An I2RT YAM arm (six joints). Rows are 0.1 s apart.
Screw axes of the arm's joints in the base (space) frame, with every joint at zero. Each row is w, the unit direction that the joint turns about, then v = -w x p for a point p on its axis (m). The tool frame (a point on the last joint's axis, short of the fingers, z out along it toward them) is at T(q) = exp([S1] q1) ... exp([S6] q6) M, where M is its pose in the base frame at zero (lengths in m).
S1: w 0 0 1 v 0.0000 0.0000 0.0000
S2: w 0 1 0 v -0.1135 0.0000 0.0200
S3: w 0 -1 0 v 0.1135 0.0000 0.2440
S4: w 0 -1 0 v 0.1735 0.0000 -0.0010
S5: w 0 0 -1 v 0.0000 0.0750 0.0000
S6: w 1 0 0 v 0.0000 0.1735 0.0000
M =
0 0 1 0.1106
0 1 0 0.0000
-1 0 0 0.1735
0 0 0 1
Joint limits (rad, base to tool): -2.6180..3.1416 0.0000..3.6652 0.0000..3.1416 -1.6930..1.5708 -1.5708..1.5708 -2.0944..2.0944
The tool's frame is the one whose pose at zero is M.
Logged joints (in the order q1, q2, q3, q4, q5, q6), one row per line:
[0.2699 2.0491 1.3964 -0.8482 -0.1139 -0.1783]
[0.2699 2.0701 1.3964 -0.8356 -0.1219 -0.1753]
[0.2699 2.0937 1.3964 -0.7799 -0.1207 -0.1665]
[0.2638 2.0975 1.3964 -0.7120 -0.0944 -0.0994]
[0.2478 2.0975 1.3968 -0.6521 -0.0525 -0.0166]
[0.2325 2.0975 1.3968 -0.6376 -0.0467 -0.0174]
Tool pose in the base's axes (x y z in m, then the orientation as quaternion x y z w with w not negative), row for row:
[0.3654 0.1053 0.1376 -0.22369 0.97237 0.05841 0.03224]
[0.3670 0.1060 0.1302 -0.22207 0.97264 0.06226 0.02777]
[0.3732 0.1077 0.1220 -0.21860 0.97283 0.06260 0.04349]
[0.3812 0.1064 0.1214 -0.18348 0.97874 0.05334 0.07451]
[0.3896 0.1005 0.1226 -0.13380 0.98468 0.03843 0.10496]
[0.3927 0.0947 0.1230 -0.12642 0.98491 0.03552 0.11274]
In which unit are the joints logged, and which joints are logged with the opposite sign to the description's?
The joints are logged in radians. Opposite sign: none.
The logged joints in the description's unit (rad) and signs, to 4 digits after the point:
[0.2699 2.0491 1.3964 -0.8482 -0.1139 -0.1783]
[0.2699 2.0701 1.3964 -0.8356 -0.1219 -0.1753]
[0.2699 2.0937 1.3964 -0.7799 -0.1207 -0.1665]
[0.2638 2.0975 1.3964 -0.7120 -0.0944 -0.0994]
[0.2478 2.0975 1.3968 -0.6521 -0.0525 -0.0166]
[0.2325 2.0975 1.3968 -0.6376 -0.0467 -0.0174]

